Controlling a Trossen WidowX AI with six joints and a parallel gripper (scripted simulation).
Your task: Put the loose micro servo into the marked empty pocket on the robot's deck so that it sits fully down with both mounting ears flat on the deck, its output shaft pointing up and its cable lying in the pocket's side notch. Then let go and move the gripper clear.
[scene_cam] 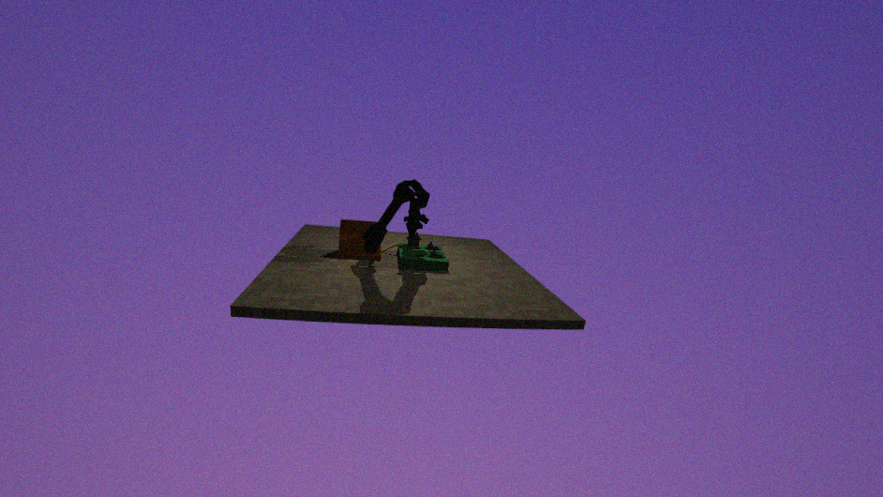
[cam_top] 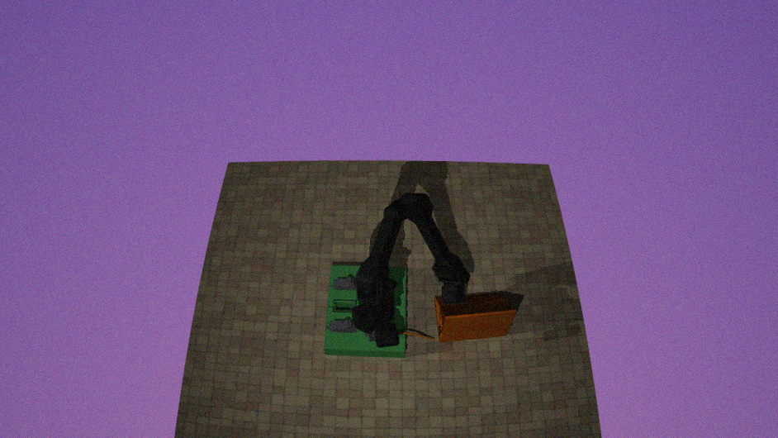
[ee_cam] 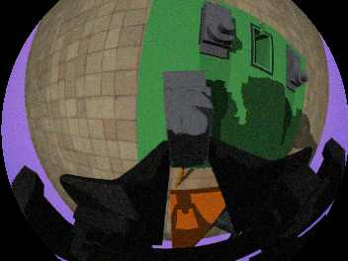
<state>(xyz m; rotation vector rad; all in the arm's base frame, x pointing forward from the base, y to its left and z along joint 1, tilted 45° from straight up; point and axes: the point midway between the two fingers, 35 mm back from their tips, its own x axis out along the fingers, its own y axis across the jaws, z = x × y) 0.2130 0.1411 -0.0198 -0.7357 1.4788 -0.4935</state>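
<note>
Now: gripper tip 10 mm short of the green deck, 100 mm to the left of it and 70 mm above it.
</note>
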